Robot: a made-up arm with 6 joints.
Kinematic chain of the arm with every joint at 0, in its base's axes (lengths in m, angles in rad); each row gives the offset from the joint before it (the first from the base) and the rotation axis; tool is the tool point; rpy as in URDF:
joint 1: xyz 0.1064 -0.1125 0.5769 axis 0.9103 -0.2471 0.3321
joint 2: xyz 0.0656 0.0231 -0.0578 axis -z
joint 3: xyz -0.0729 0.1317 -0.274 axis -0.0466 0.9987 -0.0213
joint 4: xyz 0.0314 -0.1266 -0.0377 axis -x
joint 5: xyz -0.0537 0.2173 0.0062 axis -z
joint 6: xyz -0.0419 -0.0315 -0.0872 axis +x
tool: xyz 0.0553 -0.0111 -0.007 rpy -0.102 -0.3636 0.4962
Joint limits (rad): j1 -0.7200..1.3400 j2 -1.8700..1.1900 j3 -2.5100..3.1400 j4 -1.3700..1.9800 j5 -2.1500..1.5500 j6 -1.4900..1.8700
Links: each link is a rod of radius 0.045 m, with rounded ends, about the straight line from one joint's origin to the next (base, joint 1, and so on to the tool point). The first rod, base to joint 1, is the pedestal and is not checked.
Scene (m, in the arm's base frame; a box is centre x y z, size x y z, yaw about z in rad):
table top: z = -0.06
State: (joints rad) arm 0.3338 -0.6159 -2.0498 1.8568 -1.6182 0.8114
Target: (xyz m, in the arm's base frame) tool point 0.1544 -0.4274 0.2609
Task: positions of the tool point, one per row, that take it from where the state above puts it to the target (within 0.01 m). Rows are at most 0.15 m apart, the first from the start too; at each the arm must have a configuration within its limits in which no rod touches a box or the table.
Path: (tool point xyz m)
1: 0.3858 -0.1157 0.3220
2: 0.3448 -0.2332 0.2709
3: 0.2636 -0.3450 0.2519
4: 0.1544 -0.4274 0.2609

